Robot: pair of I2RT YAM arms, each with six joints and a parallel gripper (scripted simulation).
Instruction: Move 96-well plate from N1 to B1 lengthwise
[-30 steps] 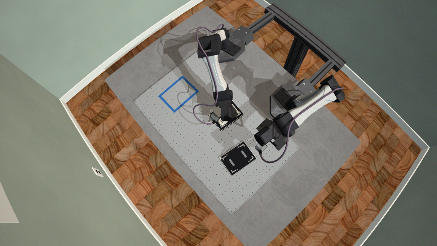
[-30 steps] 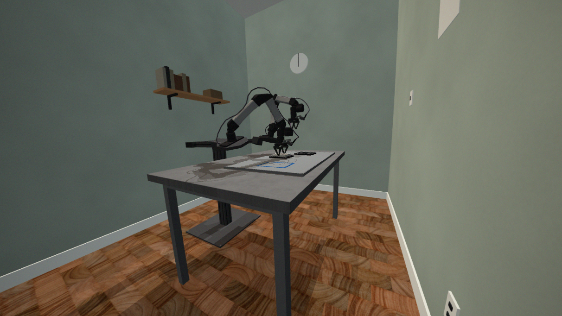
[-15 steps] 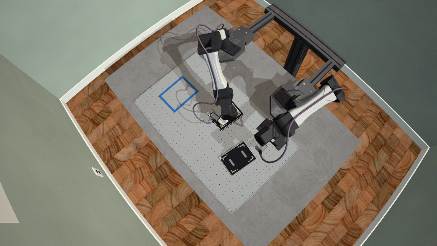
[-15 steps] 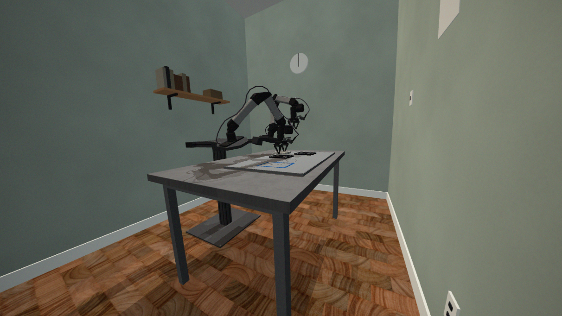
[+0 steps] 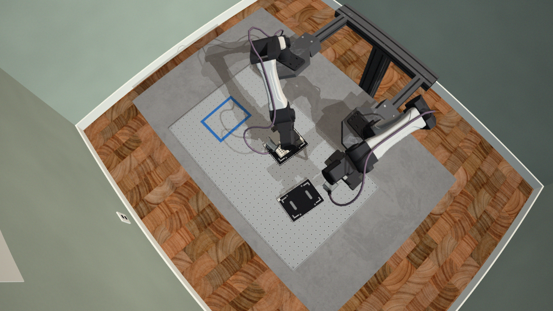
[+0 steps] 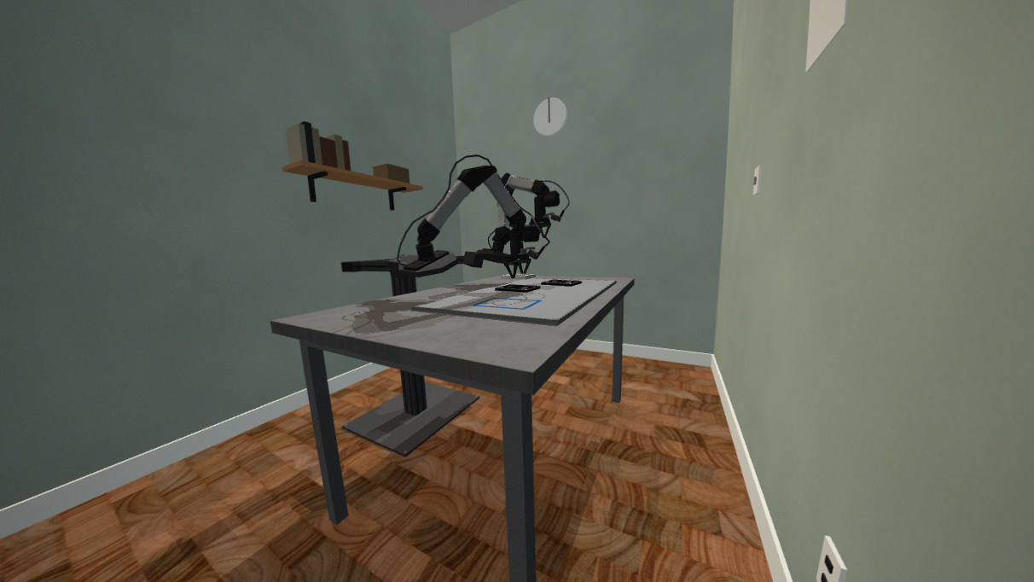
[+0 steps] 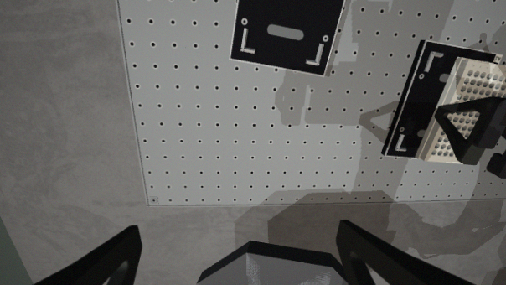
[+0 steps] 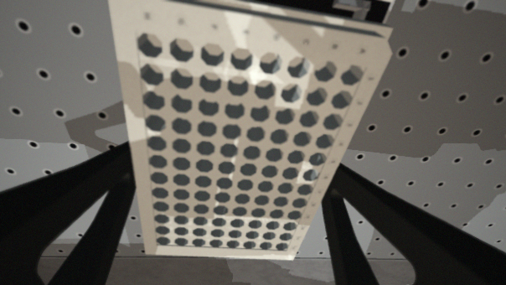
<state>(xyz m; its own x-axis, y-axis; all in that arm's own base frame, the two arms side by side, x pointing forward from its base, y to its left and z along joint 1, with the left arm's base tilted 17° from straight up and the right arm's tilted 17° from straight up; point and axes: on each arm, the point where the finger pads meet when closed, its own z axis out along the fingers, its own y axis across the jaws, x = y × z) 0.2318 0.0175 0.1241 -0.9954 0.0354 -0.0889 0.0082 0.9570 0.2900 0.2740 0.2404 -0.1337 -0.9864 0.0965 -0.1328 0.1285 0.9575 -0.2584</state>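
Note:
Now: right hand 70 mm short of the A1 label, 60 mm to the left of it and 50 mm above it. From my right hand the other things lie so: cream 96-well plate (right at my right hand).

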